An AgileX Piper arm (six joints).
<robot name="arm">
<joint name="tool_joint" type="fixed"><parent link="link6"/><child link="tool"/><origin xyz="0 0 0" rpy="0 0 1.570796"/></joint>
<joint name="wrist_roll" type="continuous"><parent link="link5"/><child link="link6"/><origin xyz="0.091 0 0" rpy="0 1.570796 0"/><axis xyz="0 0 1"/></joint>
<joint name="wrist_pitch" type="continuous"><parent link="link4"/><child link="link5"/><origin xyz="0 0 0" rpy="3.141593 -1.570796 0"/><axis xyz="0 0 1"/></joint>
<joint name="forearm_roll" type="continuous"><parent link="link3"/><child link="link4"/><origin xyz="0.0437 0.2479 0" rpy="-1.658 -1.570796 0"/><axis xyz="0 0 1"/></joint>
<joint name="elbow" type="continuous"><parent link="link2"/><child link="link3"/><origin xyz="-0.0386 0.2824 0" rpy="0 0 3.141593"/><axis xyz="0 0 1"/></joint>
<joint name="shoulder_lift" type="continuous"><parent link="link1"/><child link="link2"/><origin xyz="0 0 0" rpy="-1.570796 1.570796 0"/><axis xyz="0 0 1"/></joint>
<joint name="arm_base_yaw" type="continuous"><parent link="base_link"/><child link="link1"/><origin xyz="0 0 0.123"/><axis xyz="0 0 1"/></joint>
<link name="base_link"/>
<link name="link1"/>
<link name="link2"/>
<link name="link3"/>
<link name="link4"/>
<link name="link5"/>
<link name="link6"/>
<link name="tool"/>
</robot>
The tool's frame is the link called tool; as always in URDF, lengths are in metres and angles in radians. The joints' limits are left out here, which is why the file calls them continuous.
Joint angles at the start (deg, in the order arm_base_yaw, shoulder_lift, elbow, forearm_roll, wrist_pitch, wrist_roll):
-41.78 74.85 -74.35 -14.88 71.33 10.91
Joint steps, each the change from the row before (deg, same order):
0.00 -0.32 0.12 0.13 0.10 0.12
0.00 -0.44 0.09 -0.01 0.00 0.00
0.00 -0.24 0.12 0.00 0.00 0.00
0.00 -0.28 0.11 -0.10 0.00 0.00
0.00 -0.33 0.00 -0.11 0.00 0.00
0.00 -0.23 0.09 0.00 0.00 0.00
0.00 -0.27 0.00 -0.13 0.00 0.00
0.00 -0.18 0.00 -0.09 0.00 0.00
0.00 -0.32 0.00 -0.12 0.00 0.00
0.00 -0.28 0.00 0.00 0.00 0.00
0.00 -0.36 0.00 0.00 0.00 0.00
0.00 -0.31 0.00 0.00 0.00 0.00
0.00 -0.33 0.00 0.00 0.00 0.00
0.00 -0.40 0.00 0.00 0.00 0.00
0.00 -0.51 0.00 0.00 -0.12 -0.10
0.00 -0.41 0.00 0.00 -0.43 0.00
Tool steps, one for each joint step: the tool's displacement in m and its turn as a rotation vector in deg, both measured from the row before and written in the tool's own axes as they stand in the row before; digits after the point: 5 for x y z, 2 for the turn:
0.00116 -0.00026 -0.00126 -0.12 -0.07 0.21
0.00113 -0.00065 -0.00203 -0.03 -0.34 0.08
0.00081 -0.00029 -0.00081 -0.01 -0.12 0.03
0.00083 -0.00051 -0.00107 0.08 -0.18 0.01
0.00064 -0.00069 -0.00180 0.07 -0.34 0.05
0.00071 -0.00030 -0.00088 -0.01 -0.13 0.03
0.00051 -0.00062 -0.00147 0.09 -0.28 0.02
0.00034 -0.00042 -0.00098 0.07 -0.19 0.02
0.00061 -0.00069 -0.00174 0.08 -0.33 0.04
0.00057 -0.00046 -0.00152 -0.03 -0.27 0.07
0.00073 -0.00059 -0.00195 -0.04 -0.35 0.09
0.00063 -0.00050 -0.00168 -0.03 -0.30 0.08
0.00067 -0.00054 -0.00179 -0.03 -0.32 0.08
0.00081 -0.00065 -0.00217 -0.04 -0.39 0.10
0.00085 -0.00079 -0.00277 -0.07 -0.61 0.03
0.00016 -0.00054 -0.00224 -0.12 -0.82 0.10

